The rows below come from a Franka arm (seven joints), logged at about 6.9 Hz.
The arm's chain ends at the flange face. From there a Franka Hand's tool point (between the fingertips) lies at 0.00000 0.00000 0.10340 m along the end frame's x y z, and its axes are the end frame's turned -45 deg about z.
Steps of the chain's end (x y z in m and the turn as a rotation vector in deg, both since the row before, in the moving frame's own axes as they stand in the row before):
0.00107 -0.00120 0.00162 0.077 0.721 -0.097
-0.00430 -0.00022 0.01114 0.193 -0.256 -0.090
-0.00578 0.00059 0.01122 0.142 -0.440 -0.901
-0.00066 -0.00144 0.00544 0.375 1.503 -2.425
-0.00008 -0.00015 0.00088 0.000 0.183 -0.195
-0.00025 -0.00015 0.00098 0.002 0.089 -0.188
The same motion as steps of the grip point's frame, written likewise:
0.00262 0.00073 0.00161 -0.455 0.564 -0.097
-0.00297 -0.00377 0.01114 0.317 -0.045 -0.090
-0.00489 -0.00441 0.01122 0.412 -0.211 -0.901
0.00298 -0.00010 0.00540 -0.798 1.328 -2.425
0.00028 0.00007 0.00088 -0.129 0.129 -0.195
0.00005 -0.00017 0.00098 -0.062 0.064 -0.188

